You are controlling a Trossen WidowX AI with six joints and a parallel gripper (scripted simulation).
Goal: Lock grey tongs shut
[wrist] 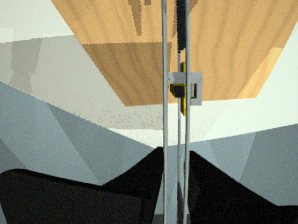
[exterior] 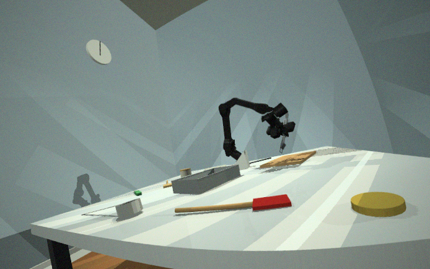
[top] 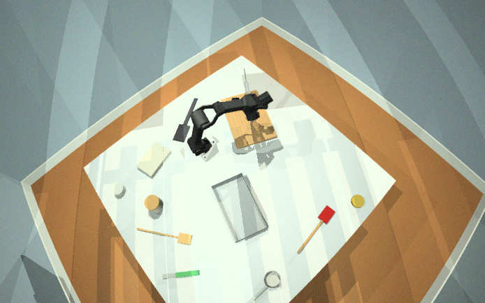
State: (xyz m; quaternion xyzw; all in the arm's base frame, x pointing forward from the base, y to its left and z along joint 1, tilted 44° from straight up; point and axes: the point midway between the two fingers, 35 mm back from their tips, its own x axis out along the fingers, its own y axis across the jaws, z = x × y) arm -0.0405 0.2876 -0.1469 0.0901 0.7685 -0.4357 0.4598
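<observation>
The yellow mark is 50 mm ahead of my gripper tip, 20 mm to the right of it and 10 mm below it. Round my gripper tip: black spatula 320 mm to the right, 200 mm behind, 140 mm below; roasting tin 420 mm ahead, 370 mm to the right, 120 mm below; wooden board 140 mm below, 10 mm to the right, 10 mm ahead.
</observation>
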